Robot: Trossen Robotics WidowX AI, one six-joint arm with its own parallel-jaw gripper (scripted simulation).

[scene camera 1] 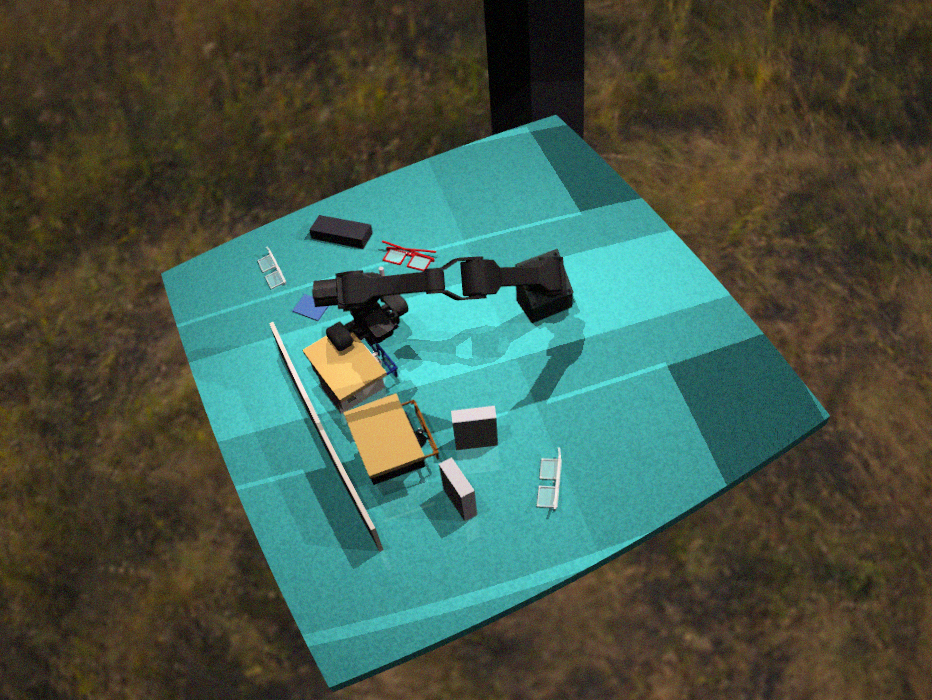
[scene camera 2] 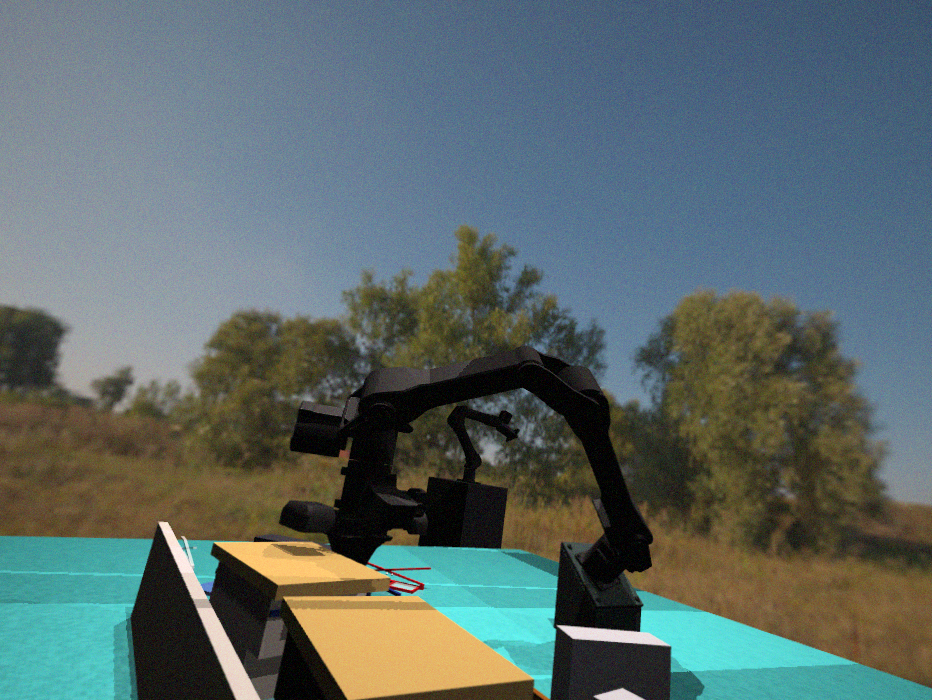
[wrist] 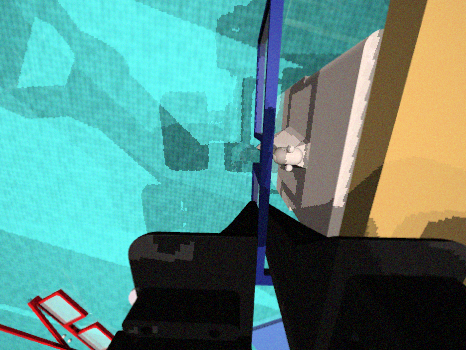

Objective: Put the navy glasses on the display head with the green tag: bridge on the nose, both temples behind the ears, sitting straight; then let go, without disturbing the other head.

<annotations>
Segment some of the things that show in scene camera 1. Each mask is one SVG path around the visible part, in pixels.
My gripper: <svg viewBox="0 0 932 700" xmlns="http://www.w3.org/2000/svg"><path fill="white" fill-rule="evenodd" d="M402 295L383 296L380 298L381 302L385 302L382 306L376 302L372 303L369 307L362 308L361 311L351 311L351 316L354 319L344 325L338 322L326 328L327 337L334 344L337 351L343 351L353 344L352 332L356 334L359 340L366 339L371 346L373 345L372 338L376 343L383 342L388 337L391 337L394 329L398 328L399 317L408 312L408 304L402 298Z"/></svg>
A dark box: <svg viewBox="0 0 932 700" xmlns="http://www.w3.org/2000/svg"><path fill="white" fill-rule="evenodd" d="M309 229L311 239L342 244L358 249L363 249L372 235L372 225L321 215L318 216L313 226Z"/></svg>
</annotations>
